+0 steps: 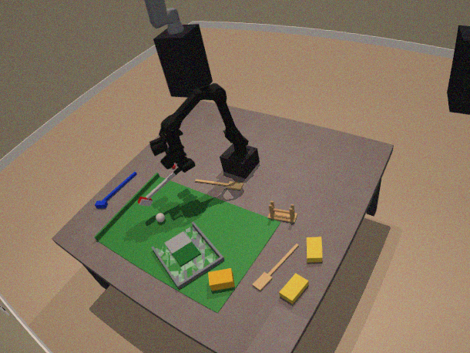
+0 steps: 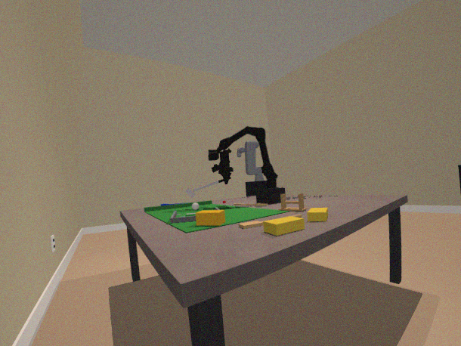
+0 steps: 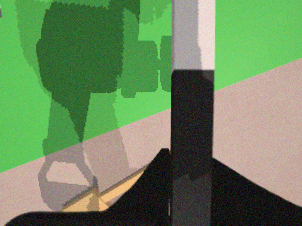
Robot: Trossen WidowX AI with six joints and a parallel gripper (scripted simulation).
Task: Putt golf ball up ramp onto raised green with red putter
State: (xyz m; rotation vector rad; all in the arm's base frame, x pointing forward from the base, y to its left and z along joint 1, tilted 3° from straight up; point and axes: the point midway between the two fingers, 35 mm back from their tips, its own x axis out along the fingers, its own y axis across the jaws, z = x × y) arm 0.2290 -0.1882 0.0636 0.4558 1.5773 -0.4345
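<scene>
The red putter lies 10 cm ahead of my gripper tip and 6 cm to the right of it. Round my gripper tip: white golf ball 20 cm ahead, 6 cm to the right, 12 cm below; then green mat 24 cm ahead, 7 cm to the left, 14 cm below; then small red ball 14 cm behind, 19 cm to the right, 13 cm below.
</scene>
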